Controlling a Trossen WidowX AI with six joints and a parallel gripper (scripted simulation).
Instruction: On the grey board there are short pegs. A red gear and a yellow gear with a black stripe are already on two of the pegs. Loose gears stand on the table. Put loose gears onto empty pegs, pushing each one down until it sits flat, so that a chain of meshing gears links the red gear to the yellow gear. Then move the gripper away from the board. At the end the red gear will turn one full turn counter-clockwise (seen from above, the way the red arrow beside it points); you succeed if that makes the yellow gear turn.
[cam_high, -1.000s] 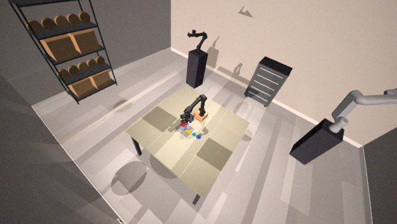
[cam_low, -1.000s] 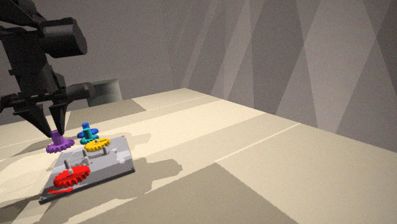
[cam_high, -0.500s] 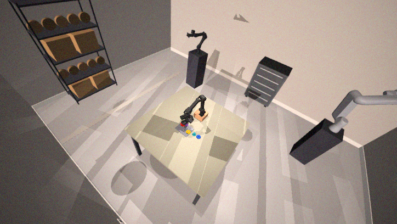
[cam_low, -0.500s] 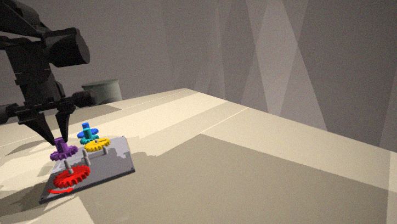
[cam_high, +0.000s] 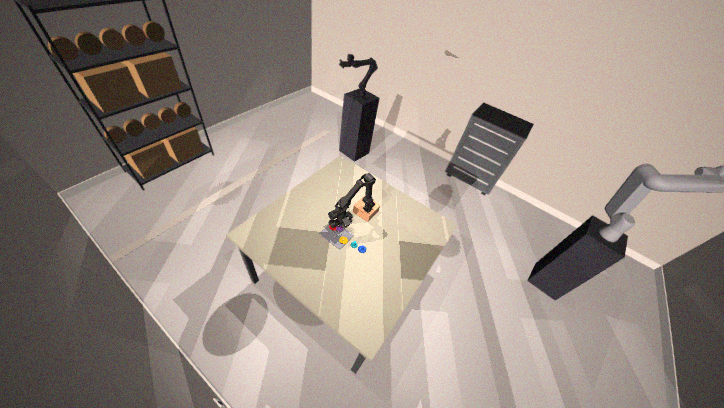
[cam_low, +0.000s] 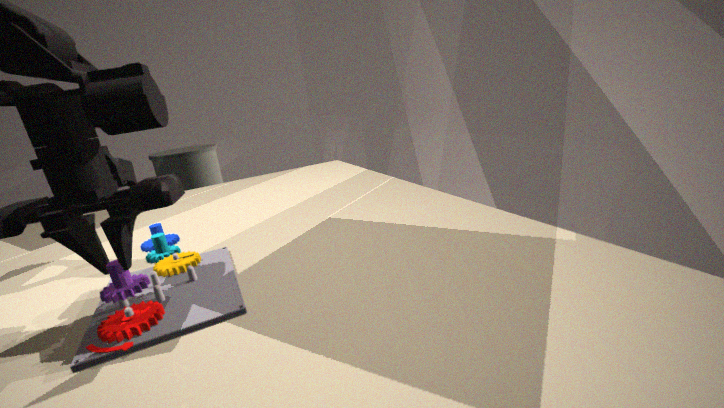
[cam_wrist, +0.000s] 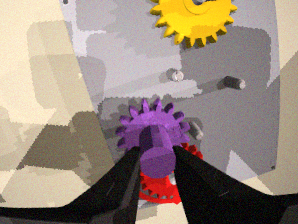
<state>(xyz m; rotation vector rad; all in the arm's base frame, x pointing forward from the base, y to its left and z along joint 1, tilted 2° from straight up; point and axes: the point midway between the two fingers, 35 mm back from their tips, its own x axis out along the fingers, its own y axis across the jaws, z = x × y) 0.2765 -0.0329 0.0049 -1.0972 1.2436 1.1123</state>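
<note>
My gripper tip is now 10 mm short of the red gear, 50 mm to the left of it and 40 mm above it. Round my gripper tip: grey board (40 mm ahead, 10 mm to the left, 50 mm below); then red arrow (90 mm to the right, 50 mm below); then purple gear (10 mm below).
</note>
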